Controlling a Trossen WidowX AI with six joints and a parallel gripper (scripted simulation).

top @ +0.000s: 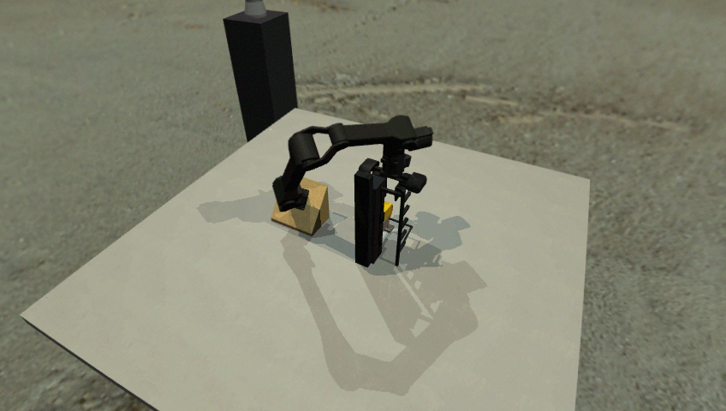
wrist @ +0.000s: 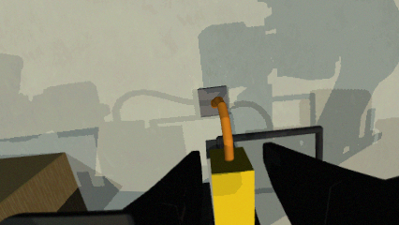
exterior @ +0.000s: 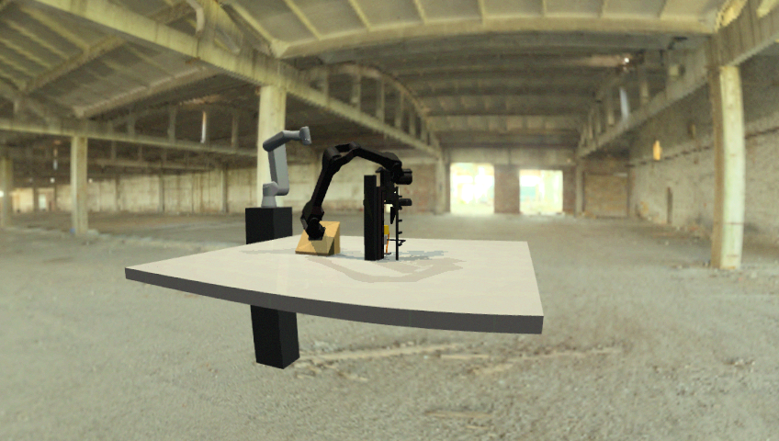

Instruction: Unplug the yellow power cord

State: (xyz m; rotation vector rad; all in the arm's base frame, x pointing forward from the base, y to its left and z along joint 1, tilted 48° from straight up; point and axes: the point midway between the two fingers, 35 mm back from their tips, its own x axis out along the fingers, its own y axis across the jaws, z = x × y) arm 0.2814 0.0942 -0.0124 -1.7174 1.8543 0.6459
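Now: gripper tip 60 mm to the left of the yellow plug and 10 mm above it.
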